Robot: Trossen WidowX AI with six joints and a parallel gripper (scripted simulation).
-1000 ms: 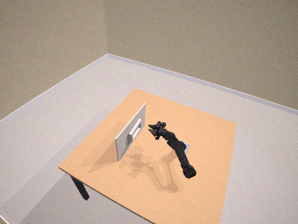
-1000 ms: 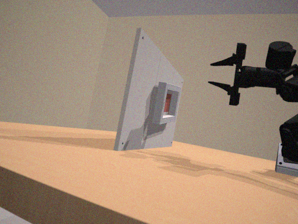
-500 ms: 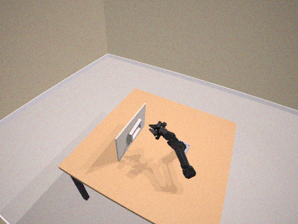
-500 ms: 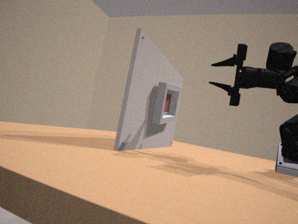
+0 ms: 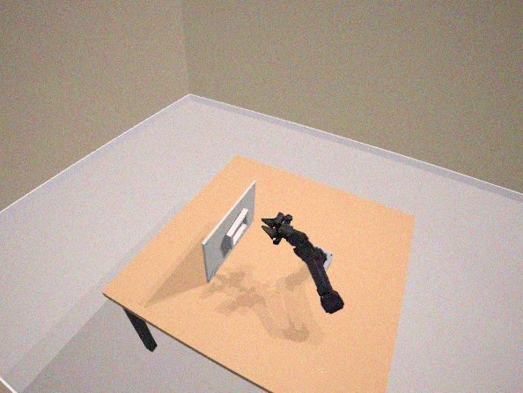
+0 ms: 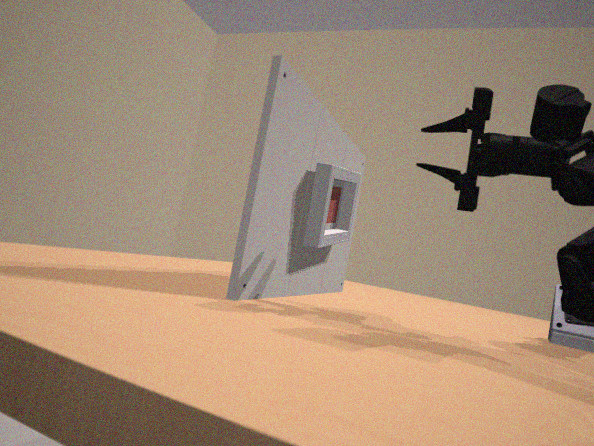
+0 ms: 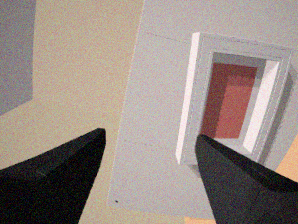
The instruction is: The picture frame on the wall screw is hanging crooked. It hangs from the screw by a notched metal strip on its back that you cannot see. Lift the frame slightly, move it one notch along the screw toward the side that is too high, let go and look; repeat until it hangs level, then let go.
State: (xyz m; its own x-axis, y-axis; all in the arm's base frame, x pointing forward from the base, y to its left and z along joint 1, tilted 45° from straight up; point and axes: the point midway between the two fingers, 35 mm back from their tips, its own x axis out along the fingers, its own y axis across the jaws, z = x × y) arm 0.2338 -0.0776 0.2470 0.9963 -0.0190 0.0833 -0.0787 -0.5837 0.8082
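My gripper tip is 13 cm short of the picture frame and 11 cm above it. Also, from my gripper tip: grey wall panel 14 cm ahead, 12 cm below, 2 cm to the left.
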